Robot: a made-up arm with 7 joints. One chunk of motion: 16 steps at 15 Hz.
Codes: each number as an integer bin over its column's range. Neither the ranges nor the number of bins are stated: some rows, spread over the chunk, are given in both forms.
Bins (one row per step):
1: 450 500 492 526 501 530 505
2: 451 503 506 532 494 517 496
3: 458 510 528 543 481 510 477
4: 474 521 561 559 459 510 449
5: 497 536 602 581 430 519 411
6: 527 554 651 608 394 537 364
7: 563 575 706 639 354 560 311
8: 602 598 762 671 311 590 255
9: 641 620 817 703 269 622 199
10: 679 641 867 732 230 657 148
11: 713 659 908 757 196 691 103
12: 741 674 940 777 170 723 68
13: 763 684 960 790 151 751 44
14: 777 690 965 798 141 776 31
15: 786 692 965 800 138 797 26
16: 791 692 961 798 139 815 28
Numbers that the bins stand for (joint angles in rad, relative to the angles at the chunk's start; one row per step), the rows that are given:
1: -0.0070 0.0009 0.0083 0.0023 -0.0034 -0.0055 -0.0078
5: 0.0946 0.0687 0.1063 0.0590 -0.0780 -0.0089 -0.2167
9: 0.4059 0.2268 0.2979 0.1848 -0.2473 0.0230 -0.6878
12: 0.6222 0.3284 0.4074 0.2611 -0.3513 0.0544 -0.9789
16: 0.7303 0.3623 0.4261 0.2828 -0.3839 0.0829 -1.0678
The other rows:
2: -0.0049 0.0066 0.0208 0.0085 -0.0108 -0.0096 -0.0278
3: 0.0103 0.0198 0.0404 0.0198 -0.0244 -0.0117 -0.0700
4: 0.0449 0.0405 0.0698 0.0363 -0.0476 -0.0117 -0.1322
6: 0.1595 0.1026 0.1500 0.0869 -0.1159 -0.0034 -0.3211
7: 0.2373 0.1421 0.1990 0.1188 -0.1579 0.0038 -0.4389
8: 0.3216 0.1854 0.2489 0.1518 -0.2031 0.0131 -0.5633
10: 0.4881 0.2663 0.3424 0.2147 -0.2883 0.0339 -0.8011
11: 0.5616 0.3002 0.3789 0.2405 -0.3240 0.0444 -0.9011
13: 0.6697 0.3472 0.4253 0.2745 -0.3713 0.0630 -1.0322
14: 0.7000 0.3585 0.4297 0.2828 -0.3818 0.0708 -1.0611
15: 0.7195 0.3623 0.4297 0.2848 -0.3850 0.0773 -1.0722

